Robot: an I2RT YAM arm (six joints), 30 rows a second.
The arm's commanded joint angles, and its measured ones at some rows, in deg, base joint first. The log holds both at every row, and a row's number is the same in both.
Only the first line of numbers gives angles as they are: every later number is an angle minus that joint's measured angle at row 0.
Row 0, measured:
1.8 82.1 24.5 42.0 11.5 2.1
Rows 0 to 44, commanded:
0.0 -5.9 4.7 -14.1 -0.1 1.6
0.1 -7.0 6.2 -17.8 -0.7 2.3
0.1 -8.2 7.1 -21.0 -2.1 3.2
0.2 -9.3 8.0 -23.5 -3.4 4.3
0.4 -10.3 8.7 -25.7 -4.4 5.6
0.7 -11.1 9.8 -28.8 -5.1 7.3
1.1 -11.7 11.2 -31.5 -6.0 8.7
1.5 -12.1 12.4 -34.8 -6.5 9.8
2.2 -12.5 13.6 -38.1 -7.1 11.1
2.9 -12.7 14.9 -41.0 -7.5 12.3
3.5 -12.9 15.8 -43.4 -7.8 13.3
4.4 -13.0 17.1 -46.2 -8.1 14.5
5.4 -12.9 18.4 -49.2 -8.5 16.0
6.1 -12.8 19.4 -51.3 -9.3 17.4
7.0 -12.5 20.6 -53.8 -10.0 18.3
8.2 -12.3 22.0 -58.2 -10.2 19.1
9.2 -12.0 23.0 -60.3 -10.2 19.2
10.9 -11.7 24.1 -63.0 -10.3 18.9
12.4 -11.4 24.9 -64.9 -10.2 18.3
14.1 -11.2 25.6 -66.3 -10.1 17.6
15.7 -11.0 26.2 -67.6 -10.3 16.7
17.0 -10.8 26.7 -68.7 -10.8 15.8
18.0 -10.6 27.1 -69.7 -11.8 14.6
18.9 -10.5 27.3 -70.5 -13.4 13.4
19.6 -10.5 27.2 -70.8 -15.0 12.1
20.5 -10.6 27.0 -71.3 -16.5 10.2
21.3 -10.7 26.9 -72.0 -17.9 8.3
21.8 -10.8 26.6 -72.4 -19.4 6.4
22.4 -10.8 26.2 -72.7 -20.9 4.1
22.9 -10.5 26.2 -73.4 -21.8 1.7
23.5 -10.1 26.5 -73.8 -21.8 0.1
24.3 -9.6 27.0 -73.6 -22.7 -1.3
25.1 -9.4 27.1 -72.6 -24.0 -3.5
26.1 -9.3 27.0 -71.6 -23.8 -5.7
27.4 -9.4 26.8 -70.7 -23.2 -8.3
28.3 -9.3 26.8 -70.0 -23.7 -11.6
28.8 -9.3 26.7 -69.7 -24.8 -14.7
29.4 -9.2 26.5 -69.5 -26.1 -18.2
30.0 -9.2 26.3 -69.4 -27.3 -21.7
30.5 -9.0 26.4 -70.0 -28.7 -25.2
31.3 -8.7 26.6 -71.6 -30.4 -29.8
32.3 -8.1 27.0 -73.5 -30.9 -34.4
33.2 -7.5 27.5 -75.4 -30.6 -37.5
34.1 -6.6 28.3 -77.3 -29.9 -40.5
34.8 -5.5 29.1 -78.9 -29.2 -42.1
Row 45, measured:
32.9 -7.7 27.4 -72.9 -27.5 -28.4
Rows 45 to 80, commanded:
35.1 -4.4 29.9 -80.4 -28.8 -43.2
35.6 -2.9 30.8 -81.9 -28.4 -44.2
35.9 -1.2 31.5 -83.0 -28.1 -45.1
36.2 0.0 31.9 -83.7 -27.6 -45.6
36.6 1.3 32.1 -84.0 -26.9 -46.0
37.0 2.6 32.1 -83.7 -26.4 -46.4
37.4 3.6 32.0 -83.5 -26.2 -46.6
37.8 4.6 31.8 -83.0 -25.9 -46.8
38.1 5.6 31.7 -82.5 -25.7 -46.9
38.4 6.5 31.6 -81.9 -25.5 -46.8
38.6 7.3 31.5 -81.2 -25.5 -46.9
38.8 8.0 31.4 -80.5 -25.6 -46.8
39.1 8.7 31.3 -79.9 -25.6 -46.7
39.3 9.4 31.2 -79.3 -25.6 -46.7
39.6 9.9 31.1 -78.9 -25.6 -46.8
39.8 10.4 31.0 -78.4 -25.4 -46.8
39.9 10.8 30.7 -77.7 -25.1 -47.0
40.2 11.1 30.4 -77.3 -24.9 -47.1
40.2 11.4 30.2 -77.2 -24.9 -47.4
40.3 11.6 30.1 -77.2 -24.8 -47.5
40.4 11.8 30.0 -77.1 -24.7 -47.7
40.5 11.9 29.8 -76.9 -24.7 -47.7
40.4 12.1 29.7 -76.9 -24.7 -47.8
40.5 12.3 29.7 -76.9 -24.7 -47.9
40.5 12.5 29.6 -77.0 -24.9 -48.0
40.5 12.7 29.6 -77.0 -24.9 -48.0
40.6 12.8 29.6 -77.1 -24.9 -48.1
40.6 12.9 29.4 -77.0 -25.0 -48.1
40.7 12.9 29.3 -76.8 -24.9 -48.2
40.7 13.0 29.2 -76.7 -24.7 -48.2
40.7 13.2 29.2 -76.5 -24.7 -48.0
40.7 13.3 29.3 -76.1 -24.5 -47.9
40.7 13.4 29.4 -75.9 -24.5 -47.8
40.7 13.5 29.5 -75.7 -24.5 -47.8
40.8 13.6 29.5 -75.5 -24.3 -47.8
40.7 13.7 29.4 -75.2 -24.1 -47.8
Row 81, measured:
40.4 12.9 30.3 -76.1 -24.6 -47.2
